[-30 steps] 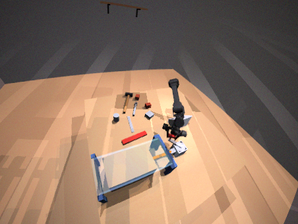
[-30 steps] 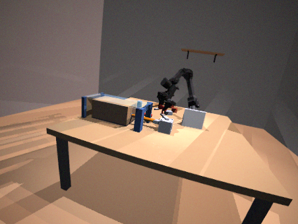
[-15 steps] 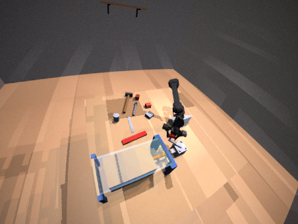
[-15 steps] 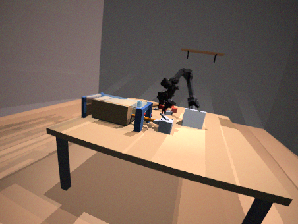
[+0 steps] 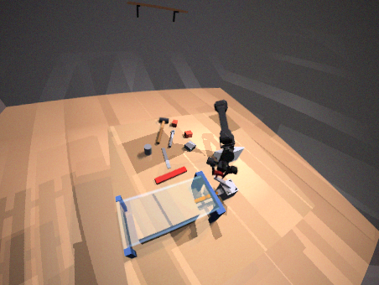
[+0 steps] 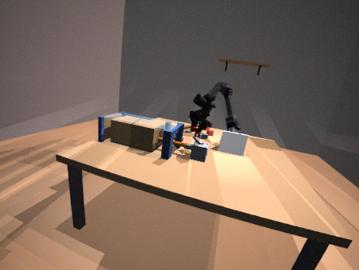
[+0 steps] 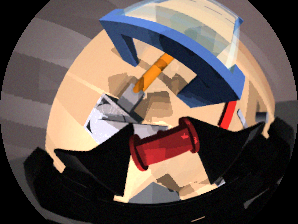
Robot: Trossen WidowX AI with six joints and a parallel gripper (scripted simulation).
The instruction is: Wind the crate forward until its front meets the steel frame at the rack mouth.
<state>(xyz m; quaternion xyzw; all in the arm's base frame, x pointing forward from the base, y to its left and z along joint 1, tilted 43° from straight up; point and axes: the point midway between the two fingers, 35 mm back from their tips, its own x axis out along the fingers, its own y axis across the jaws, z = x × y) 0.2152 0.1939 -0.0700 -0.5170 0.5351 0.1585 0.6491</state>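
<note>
The red grip lies 2 cm to the right of my gripper tip and 1 cm behind it. Also, from my gripper tip: blue frame 9 cm ahead, 8 cm to the left, 3 cm below; then grey winch 10 cm below, 9 cm behind, 5 cm to the left; then winch handle 4 cm behind, 3 cm below, 1 cm to the left.
</note>
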